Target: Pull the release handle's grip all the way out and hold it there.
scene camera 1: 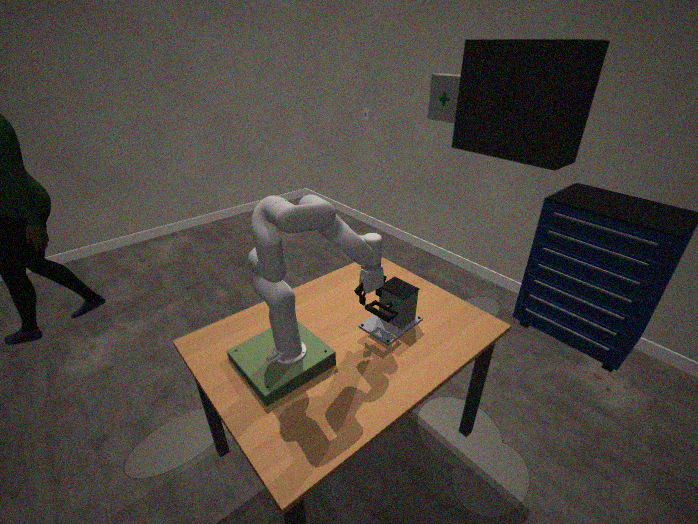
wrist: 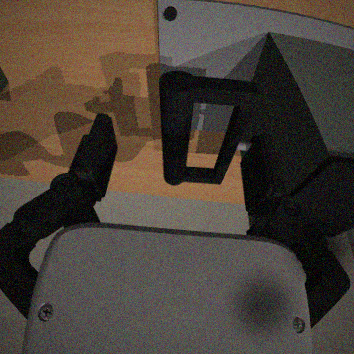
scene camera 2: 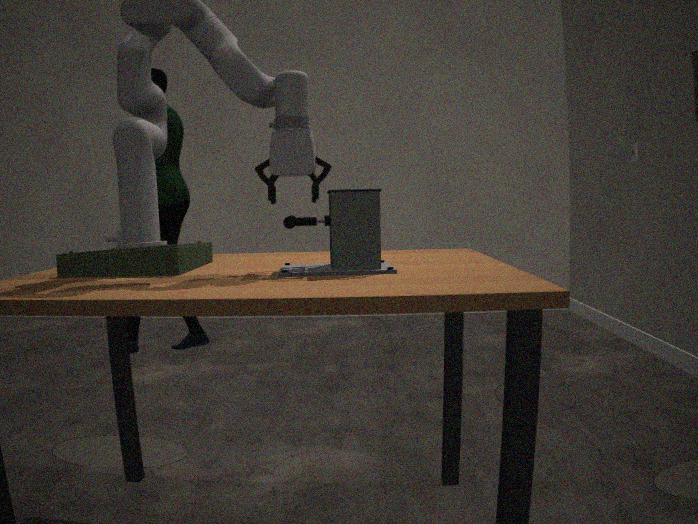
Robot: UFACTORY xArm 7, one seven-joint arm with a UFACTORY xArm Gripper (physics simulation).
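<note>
The release handle's black loop-shaped grip [scene camera 1: 378, 311] [scene camera 2: 289, 221] [wrist: 175, 131] stands out from the side of a dark grey box [scene camera 1: 408, 306] [scene camera 2: 355, 231] [wrist: 310, 105]. A short length of light rod [scene camera 2: 320, 220] [wrist: 244, 146] shows between grip and box. The box stands on a grey base plate [scene camera 2: 389, 271] [wrist: 215, 22]. My gripper [scene camera 1: 372, 297] [scene camera 2: 293, 201] points down, open and empty. In the scene camera 2 view its tips are a little above the grip, one on either side of it. In the wrist view the right finger overlaps the box, so their clearance is unclear.
The arm's green base block [scene camera 1: 253, 360] [scene camera 2: 118, 261] stands on the wooden table [scene camera 1: 451, 338] [scene camera 2: 451, 282]. A blue drawer cabinet [scene camera 1: 597, 276] and a dark wall box [scene camera 1: 529, 101] are beyond the table. A person in green [scene camera 1: 16, 186] [scene camera 2: 174, 180] is away from the table.
</note>
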